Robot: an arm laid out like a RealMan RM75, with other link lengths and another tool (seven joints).
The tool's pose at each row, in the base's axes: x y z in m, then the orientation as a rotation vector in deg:
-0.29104, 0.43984, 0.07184, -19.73, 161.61, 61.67
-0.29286, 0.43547, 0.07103, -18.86, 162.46, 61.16
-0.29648, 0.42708, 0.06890, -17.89, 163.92, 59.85
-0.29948, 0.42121, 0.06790, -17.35, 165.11, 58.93
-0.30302, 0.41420, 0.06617, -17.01, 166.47, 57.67
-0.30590, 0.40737, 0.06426, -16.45, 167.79, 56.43
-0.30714, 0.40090, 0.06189, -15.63, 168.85, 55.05
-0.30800, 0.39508, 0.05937, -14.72, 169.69, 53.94
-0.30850, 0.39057, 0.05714, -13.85, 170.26, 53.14
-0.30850, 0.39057, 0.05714, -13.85, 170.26, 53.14
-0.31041, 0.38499, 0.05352, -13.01, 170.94, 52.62
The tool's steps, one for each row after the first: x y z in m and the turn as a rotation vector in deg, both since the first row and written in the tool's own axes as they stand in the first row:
0.00266, -0.00324, -0.00234, 0.48, 0.33, 0.75
0.00800, -0.00979, -0.00641, 1.55, 0.97, 1.68
0.01210, -0.01395, -0.00963, 2.31, 1.63, 2.31
0.01705, -0.01927, -0.01308, 3.29, 2.43, 2.85
0.02136, -0.02474, -0.01626, 4.25, 3.15, 3.50
0.02410, -0.03064, -0.01883, 5.27, 3.55, 4.19
0.02639, -0.03627, -0.02086, 6.10, 3.79, 4.88
0.02804, -0.04085, -0.02222, 6.70, 3.88, 5.49
0.02804, -0.04085, -0.02222, 6.70, 3.88, 5.49
0.03150, -0.04675, -0.02327, 7.13, 4.14, 6.16

